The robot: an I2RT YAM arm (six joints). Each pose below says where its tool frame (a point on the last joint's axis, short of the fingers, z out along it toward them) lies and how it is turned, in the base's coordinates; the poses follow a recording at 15 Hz.
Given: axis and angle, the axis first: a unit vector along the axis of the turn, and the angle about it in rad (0 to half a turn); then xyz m.
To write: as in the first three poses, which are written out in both.
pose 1, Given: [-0.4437 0.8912 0.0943 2.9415 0.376 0.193 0.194]
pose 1, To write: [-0.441 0.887 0.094 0.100 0.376 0.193 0.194]
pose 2, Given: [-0.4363 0.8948 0.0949 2.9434 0.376 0.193 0.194]
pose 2, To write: [-0.434 0.890 0.094 0.099 0.376 0.193 0.194]
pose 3, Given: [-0.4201 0.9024 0.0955 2.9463 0.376 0.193 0.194]
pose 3, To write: [-0.418 0.898 0.095 0.097 0.376 0.193 0.194]
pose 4, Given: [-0.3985 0.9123 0.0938 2.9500 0.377 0.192 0.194]
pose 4, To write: [-0.397 0.908 0.093 0.096 0.377 0.192 0.194]
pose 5, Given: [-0.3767 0.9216 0.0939 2.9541 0.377 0.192 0.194]
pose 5, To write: [-0.375 0.918 0.093 0.094 0.377 0.192 0.194]
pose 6, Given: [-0.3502 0.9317 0.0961 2.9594 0.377 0.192 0.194]
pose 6, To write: [-0.349 0.928 0.096 0.091 0.377 0.192 0.194]
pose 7, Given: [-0.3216 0.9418 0.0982 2.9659 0.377 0.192 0.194]
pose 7, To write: [-0.320 0.938 0.098 0.088 0.377 0.192 0.194]
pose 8, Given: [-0.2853 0.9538 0.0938 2.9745 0.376 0.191 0.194]
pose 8, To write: [-0.284 0.951 0.093 0.083 0.376 0.191 0.194]
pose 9, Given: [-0.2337 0.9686 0.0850 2.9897 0.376 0.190 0.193]
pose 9, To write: [-0.233 0.966 0.085 0.076 0.376 0.190 0.193]
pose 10, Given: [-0.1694 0.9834 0.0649 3.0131 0.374 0.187 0.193]
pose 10, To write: [-0.169 0.981 0.065 0.064 0.374 0.187 0.193]
